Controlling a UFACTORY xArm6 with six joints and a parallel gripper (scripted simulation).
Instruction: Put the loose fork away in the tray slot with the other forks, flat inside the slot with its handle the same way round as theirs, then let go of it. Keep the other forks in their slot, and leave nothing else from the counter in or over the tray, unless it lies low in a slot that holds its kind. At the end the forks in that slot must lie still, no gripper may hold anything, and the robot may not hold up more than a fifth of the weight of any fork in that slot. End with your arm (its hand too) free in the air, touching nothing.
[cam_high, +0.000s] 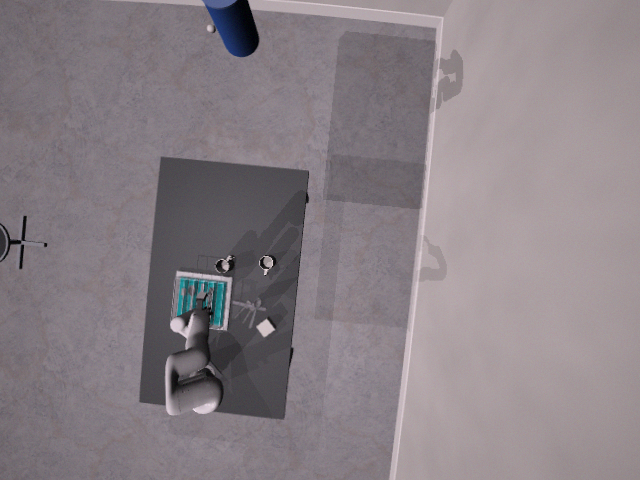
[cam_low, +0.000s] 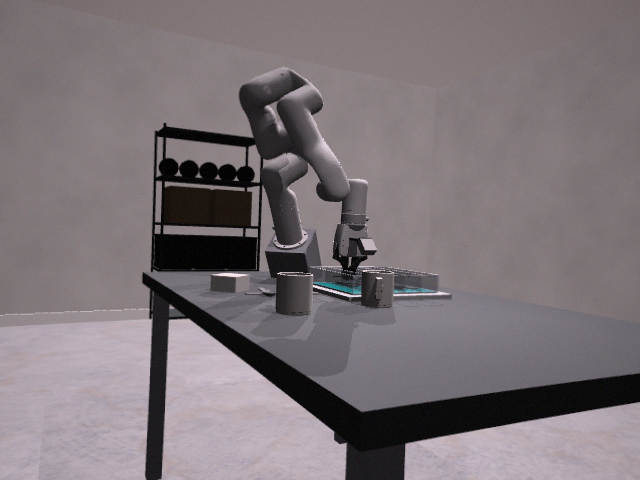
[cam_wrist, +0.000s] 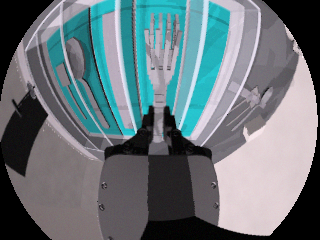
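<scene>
The tray lies 5 cm ahead of my hand and 5 cm to the left of it. Round my hand: small white box: 17 cm behind, 32 cm to the right, 3 cm below.
</scene>
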